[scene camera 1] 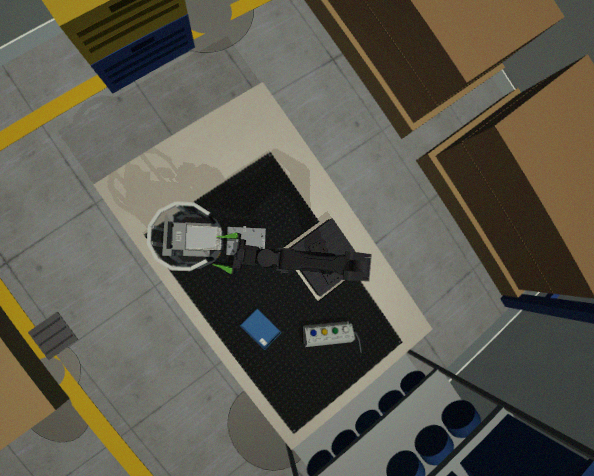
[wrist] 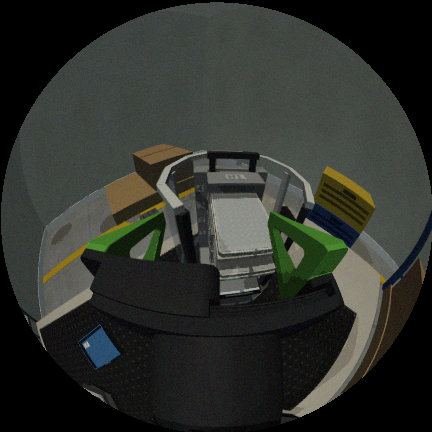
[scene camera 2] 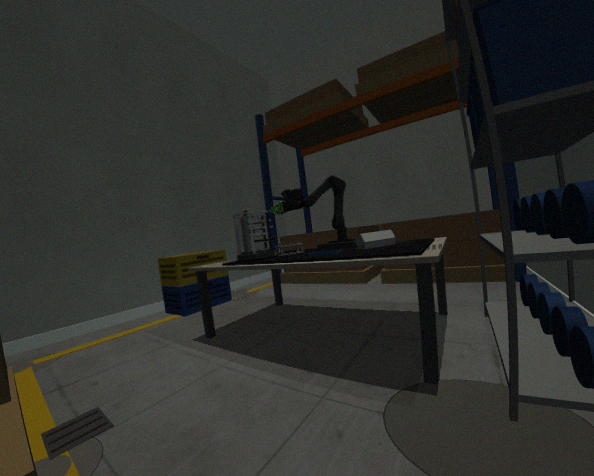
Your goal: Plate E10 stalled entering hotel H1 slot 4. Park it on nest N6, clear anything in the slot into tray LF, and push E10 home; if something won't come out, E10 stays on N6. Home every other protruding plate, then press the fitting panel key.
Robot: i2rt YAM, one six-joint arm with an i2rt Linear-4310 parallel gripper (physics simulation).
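Frame: origin at the arm's base, x back, y left, z down, level; metres.
Where they show: gripper, fingertip midpoint: (scene camera 1: 214, 250) (wrist: 216, 217) (scene camera 2: 270, 210); arm's base at its link origin: (scene camera 2: 343, 241).
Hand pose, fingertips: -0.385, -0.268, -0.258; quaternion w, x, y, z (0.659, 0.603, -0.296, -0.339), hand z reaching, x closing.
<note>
Each offset is from my fingertips to the centre of the thing, as dx, dy, dz.
Hotel H1 {-0.071, -0.097, +0.141} (scene camera 1: 178, 236) (scene camera 2: 257, 232) (wrist: 235, 176) is a grey tower at the mat's left end. A pale plate {-0.030, -0.070, +0.061} (scene camera 1: 202, 237) (wrist: 240, 225) lies at its top; edges of lower plates {-0.023, -0.066, +0.102} (wrist: 247, 270) show beneath it, their slot numbers unreadable. My gripper (scene camera 1: 216, 251) (scene camera 2: 270, 211) (wrist: 216, 217) is open and empty, at the hotel's front near its top, with one finger on each side of the plates in the wrist view. A grey nest fixture (scene camera 1: 254, 236) (scene camera 2: 290, 248) sits in front of the hotel, partly under the gripper. A blue tray {-0.009, +0.390, +0.287} (scene camera 1: 260, 328) (wrist: 102, 348) and the key panel {+0.241, +0.565, +0.254} (scene camera 1: 329, 335) (scene camera 2: 376, 240) lie on the mat.
A white guard ring (scene camera 1: 151, 245) (wrist: 172, 197) on dark posts surrounds the hotel, with its opening toward the arm. The arm's base stands on a dark plate (scene camera 1: 320, 290) at the mat's back edge. The panel has blue, yellow, green and white keys and a cable.
</note>
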